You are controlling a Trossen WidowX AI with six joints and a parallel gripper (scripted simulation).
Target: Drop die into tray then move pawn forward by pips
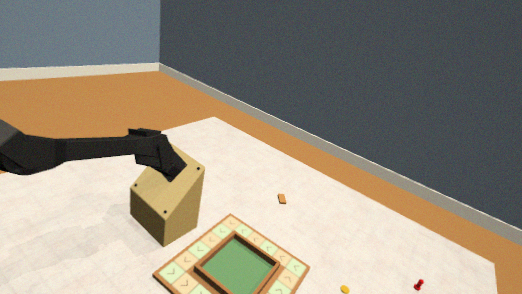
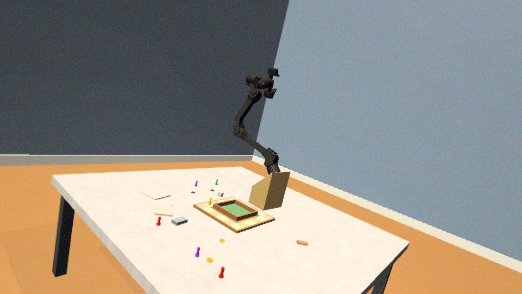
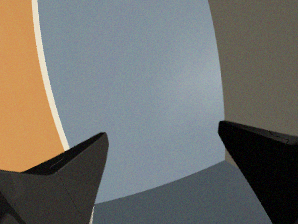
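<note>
Now: the white die 68 cm below my gripper tip, 41 cm ahead of it and 18 cm to the left of it. From my gripper tip the other things lie so: yellow pawn 66 cm below, 54 cm ahead, 30 cm to the left; green dice tray 68 cm below, 46 cm ahead, 40 cm to the left; grey block 76 cm ahead, 68 cm below, 41 cm to the left.
</note>
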